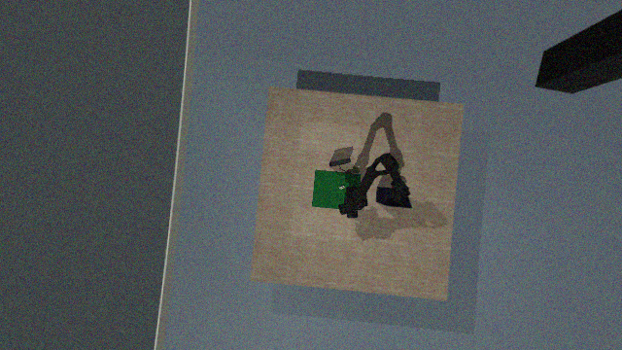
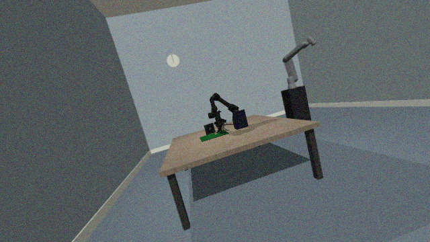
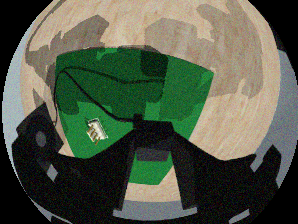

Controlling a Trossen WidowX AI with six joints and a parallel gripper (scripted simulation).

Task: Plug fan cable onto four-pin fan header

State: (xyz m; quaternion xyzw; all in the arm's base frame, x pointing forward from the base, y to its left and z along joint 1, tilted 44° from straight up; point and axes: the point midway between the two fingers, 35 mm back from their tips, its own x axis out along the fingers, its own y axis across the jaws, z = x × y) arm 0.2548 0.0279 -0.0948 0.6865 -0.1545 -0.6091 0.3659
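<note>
Now: the white fan header 7 cm to the right of my gripper tip, 5 cm ahead of it and 4 cm below it. Round my gripper tip: green board: 8 cm ahead, 5 cm to the right, 5 cm below; then dark fan: 21 cm to the right, 10 cm ahead, 2 cm above; then dark plug: 1 cm ahead, 1 cm above.
</note>
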